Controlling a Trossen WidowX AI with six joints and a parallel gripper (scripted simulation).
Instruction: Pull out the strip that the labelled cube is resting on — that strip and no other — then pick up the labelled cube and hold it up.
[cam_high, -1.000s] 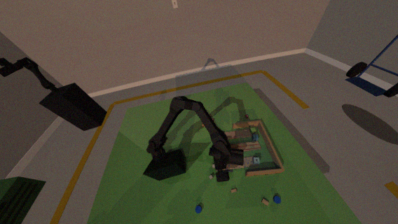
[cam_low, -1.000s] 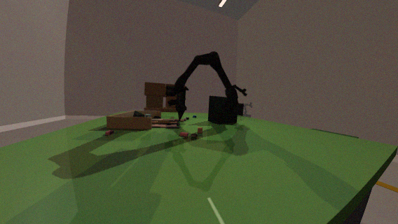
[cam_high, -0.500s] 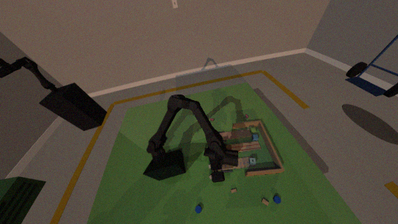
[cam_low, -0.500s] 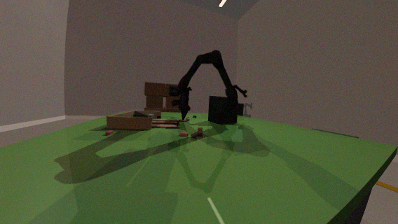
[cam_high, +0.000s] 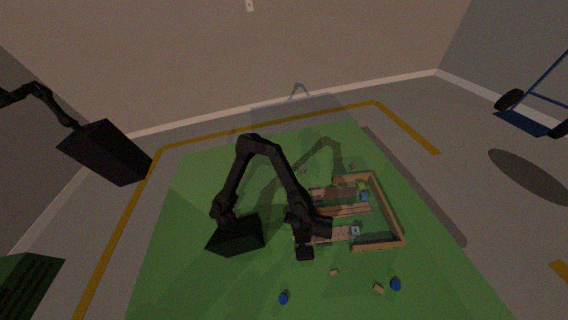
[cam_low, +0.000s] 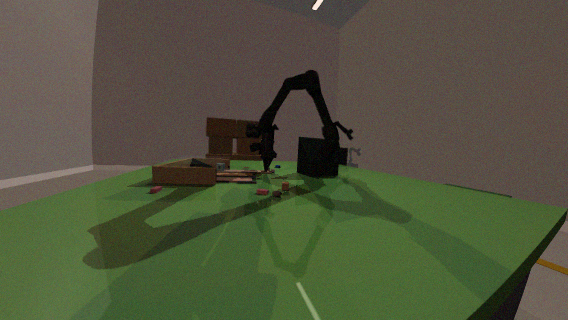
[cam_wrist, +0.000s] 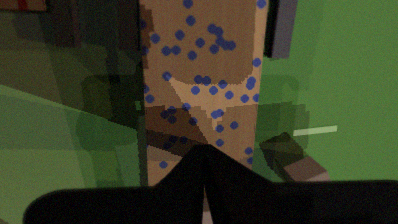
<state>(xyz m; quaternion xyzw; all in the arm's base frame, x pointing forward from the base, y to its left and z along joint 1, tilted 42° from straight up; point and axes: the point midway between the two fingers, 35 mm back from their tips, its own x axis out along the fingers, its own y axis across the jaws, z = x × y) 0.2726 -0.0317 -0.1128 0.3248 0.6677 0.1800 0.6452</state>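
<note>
Right now the labelled cube is 20 cm ahead of my gripper tip, 5 cm to the right of it and 2 cm above it.
</note>
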